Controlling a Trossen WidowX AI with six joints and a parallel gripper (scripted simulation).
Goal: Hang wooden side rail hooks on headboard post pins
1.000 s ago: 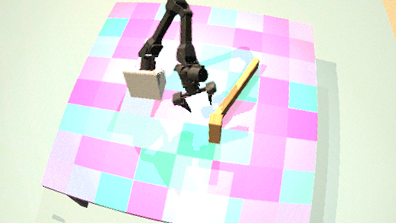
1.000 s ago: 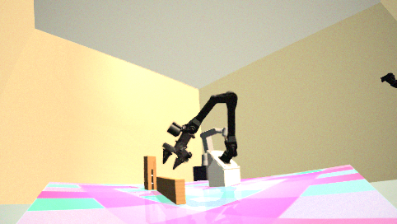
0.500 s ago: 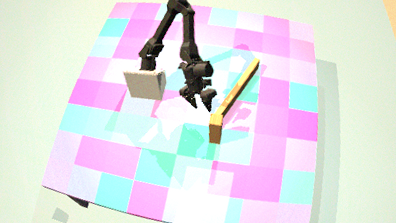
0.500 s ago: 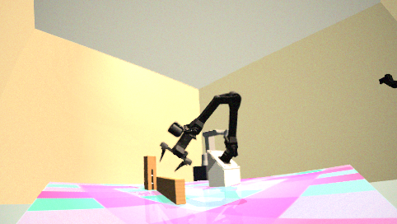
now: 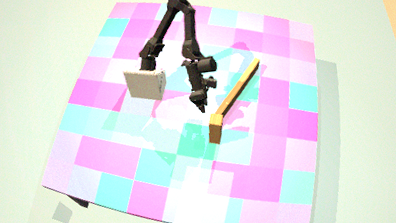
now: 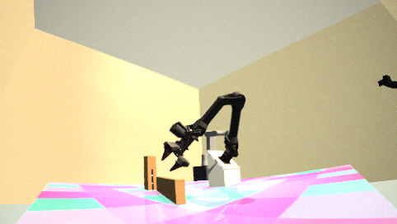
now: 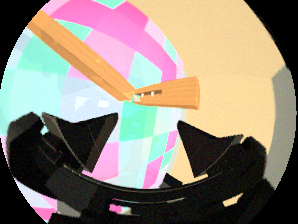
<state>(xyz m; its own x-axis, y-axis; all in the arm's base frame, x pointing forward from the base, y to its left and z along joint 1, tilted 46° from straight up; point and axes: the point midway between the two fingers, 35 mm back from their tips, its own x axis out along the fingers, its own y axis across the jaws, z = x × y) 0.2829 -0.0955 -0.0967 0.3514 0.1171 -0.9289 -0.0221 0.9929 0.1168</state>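
Now: the headboard post 6 cm ahead of my gripper tip, 7 cm to the right of it and 4 cm below it.
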